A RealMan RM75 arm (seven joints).
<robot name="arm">
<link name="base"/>
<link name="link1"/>
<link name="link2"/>
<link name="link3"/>
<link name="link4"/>
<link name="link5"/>
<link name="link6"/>
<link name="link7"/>
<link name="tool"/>
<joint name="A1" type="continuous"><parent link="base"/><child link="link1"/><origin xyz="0.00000 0.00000 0.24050"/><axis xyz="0 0 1"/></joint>
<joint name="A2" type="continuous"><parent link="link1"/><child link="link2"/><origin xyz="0.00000 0.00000 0.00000" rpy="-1.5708 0.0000 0.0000"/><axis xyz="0 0 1"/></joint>
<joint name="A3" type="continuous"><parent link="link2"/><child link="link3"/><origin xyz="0.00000 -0.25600 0.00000" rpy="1.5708 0.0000 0.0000"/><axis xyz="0 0 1"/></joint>
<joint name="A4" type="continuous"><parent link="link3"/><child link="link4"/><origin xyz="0.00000 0.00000 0.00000" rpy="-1.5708 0.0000 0.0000"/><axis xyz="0 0 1"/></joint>
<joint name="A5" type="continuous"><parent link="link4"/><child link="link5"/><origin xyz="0.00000 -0.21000 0.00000" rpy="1.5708 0.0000 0.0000"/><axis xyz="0 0 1"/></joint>
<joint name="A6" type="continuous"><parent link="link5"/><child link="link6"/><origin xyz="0.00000 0.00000 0.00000" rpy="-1.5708 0.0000 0.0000"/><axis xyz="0 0 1"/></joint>
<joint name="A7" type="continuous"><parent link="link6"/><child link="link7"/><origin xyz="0.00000 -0.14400 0.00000" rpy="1.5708 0.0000 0.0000"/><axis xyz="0 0 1"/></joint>
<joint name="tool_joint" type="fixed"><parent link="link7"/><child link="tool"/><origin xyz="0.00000 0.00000 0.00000"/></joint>
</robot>
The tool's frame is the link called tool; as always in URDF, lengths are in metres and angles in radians. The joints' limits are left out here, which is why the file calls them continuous.
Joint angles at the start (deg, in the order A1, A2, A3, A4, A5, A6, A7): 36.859 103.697 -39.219 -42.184 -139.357 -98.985 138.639
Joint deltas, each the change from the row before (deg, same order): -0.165 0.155 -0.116 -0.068 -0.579 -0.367 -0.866; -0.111 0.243 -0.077 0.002 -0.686 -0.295 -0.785; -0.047 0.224 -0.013 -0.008 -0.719 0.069 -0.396; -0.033 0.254 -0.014 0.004 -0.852 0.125 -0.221; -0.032 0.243 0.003 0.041 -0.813 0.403 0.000; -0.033 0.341 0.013 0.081 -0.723 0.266 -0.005; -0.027 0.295 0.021 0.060 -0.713 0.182 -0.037; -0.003 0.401 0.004 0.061 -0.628 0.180 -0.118; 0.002 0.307 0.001 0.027 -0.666 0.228 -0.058; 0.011 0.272 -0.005 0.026 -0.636 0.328 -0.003; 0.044 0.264 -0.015 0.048 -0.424 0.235 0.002; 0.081 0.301 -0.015 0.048 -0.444 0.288 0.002; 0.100 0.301 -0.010 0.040 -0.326 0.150 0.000
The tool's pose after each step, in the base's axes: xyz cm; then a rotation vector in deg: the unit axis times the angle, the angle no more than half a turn. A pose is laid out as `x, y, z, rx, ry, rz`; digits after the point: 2 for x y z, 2 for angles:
30.00, 34.73, 10.61, -135.62, 102.96, 1.86
30.14, 34.49, 10.40, -136.43, 102.60, 0.70
30.29, 34.37, 10.23, -136.60, 102.40, -0.29
30.46, 34.25, 10.04, -136.57, 102.42, -1.42
30.66, 34.18, 9.87, -136.13, 102.54, -2.37
30.81, 34.07, 9.60, -135.91, 102.83, -3.19
30.95, 33.96, 9.37, -135.75, 103.07, -4.02
31.04, 33.85, 9.06, -135.81, 103.22, -4.72
31.15, 33.77, 8.83, -135.70, 103.31, -5.50
31.26, 33.72, 8.63, -135.46, 103.35, -6.23
31.30, 33.69, 8.43, -135.39, 103.40, -6.69
31.33, 33.69, 8.20, -135.35, 103.39, -7.15
31.29, 33.67, 7.96, -135.46, 103.42, -7.47

